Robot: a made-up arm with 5 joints.
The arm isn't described. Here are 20 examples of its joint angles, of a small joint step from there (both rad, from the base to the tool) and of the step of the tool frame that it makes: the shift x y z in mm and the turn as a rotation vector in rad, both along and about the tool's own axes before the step.
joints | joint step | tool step
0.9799 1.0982 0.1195 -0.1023 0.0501 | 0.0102 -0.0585 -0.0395 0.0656 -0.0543 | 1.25 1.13 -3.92 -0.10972 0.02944 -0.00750
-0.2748 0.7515 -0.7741 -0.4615 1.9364 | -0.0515 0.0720 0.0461 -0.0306 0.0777 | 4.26 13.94 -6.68 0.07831 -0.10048 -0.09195
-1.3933 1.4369 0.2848 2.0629 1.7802 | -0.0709 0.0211 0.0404 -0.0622 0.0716 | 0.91 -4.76 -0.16 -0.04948 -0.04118 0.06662
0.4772 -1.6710 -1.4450 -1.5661 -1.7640 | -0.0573 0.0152 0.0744 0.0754 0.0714 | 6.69 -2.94 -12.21 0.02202 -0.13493 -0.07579
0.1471 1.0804 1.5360 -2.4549 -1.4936 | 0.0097 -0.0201 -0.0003 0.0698 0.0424 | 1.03 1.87 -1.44 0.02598 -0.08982 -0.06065
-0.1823 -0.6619 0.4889 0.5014 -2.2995 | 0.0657 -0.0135 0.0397 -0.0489 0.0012 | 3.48 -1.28 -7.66 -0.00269 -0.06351 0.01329
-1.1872 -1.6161 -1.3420 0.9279 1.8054 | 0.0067 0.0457 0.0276 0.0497 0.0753 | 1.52 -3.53 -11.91 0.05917 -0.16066 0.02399
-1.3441 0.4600 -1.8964 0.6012 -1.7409 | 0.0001 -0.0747 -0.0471 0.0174 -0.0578 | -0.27 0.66 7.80 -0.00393 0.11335 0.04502
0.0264 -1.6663 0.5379 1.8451 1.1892 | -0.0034 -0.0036 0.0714 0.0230 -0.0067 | 0.94 -9.20 -6.95 -0.04726 -0.04109 0.05449
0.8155 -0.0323 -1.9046 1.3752 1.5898 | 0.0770 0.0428 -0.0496 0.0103 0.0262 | -14.71 -8.10 15.84 0.08950 0.01377 0.04346
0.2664 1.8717 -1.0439 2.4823 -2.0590 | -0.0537 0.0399 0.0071 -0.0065 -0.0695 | 4.01 4.37 3.57 0.04036 0.04597 -0.02786
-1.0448 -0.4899 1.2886 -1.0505 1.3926 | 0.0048 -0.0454 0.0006 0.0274 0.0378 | -5.64 -4.07 -4.66 0.01115 -0.06382 0.06122
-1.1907 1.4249 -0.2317 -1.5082 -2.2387 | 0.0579 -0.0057 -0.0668 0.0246 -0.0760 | 7.10 -8.64 7.48 0.04953 0.14106 0.06419
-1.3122 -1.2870 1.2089 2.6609 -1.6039 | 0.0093 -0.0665 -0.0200 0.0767 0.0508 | -7.77 -2.06 1.14 0.03699 -0.16765 -0.04924
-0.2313 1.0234 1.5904 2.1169 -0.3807 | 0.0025 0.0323 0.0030 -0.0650 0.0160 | -3.30 -0.46 -2.42 0.02331 0.07020 0.00886
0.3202 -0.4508 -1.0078 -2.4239 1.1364 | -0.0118 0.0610 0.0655 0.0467 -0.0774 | -4.14 -13.42 3.18 -0.04590 0.04315 0.11391
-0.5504 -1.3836 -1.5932 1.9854 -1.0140 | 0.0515 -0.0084 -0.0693 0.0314 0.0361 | 5.18 7.81 -5.70 -0.01130 -0.05159 0.00053
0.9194 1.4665 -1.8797 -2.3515 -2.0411 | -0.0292 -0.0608 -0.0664 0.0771 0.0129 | -0.13 7.71 0.31 -0.00899 -0.02506 -0.00529
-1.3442 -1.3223 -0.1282 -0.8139 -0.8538 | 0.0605 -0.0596 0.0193 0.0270 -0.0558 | 9.64 1.99 2.82 -0.00006 -0.06008 -0.03915
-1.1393 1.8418 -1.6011 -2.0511 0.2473 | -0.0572 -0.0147 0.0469 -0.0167 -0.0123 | -7.88 5.11 5.00 0.01034 -0.02314 0.08788
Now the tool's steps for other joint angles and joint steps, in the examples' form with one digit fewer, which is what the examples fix.
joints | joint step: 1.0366 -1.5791 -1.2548 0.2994 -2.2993 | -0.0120 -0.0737 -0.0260 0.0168 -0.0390
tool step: 1.6 -1.6 6.8 0.0199 0.0952 0.0353
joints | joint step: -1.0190 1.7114 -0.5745 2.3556 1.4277 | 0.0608 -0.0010 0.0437 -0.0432 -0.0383
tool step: 2.1 -5.0 3.9 -0.0135 0.0800 -0.0413
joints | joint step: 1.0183 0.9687 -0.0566 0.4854 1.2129 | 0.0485 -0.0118 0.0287 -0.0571 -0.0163
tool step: 2.5 -2.5 7.1 0.0102 0.0633 -0.0081
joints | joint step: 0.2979 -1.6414 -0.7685 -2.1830 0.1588 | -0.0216 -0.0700 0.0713 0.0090 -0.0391
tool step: -3.8 0.8 -1.3 0.0359 -0.0162 0.0569
